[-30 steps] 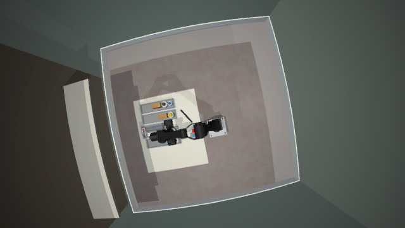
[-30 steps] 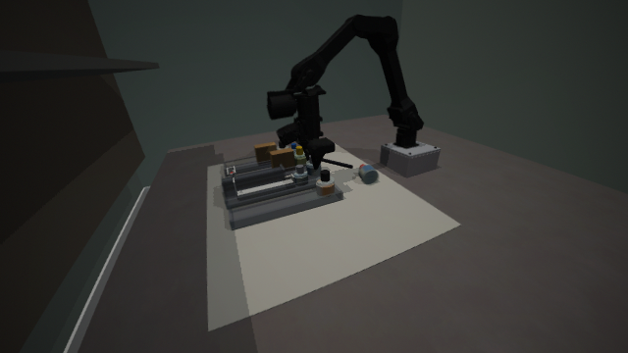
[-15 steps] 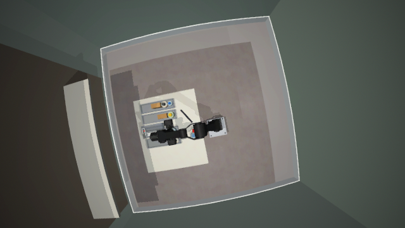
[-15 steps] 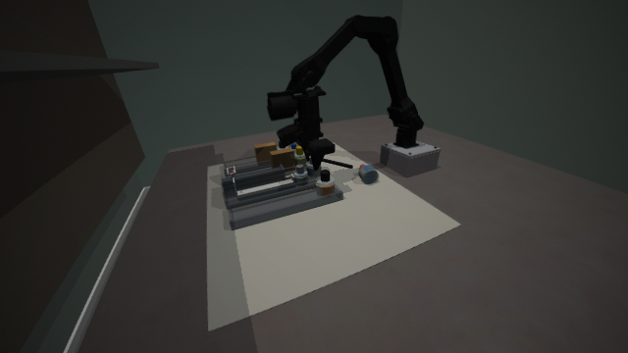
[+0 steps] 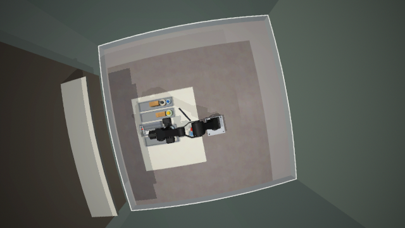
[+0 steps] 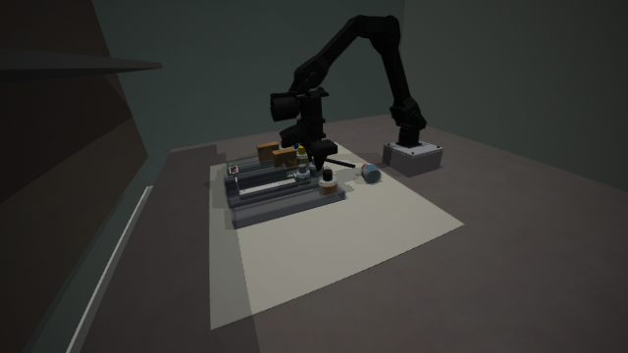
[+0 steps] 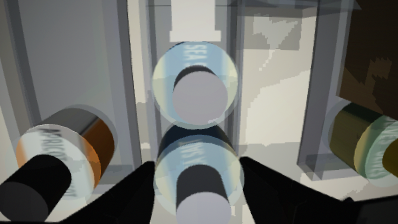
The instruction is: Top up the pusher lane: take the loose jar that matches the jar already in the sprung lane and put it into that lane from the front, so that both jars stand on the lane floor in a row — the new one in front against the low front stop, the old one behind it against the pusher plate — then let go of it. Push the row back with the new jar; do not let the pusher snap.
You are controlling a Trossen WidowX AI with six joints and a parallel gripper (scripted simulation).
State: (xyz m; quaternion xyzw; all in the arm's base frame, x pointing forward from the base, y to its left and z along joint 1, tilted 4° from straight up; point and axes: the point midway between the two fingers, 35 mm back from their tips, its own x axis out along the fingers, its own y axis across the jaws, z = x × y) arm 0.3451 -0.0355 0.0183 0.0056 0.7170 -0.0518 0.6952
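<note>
Now: the black rod 130 mm behind my gripper tip, 80 mm to the right of it and 50 mm below it. From my gripper tip the other things lie so: white pusher plate (150 mm ahead, 40 mm to the right).
</note>
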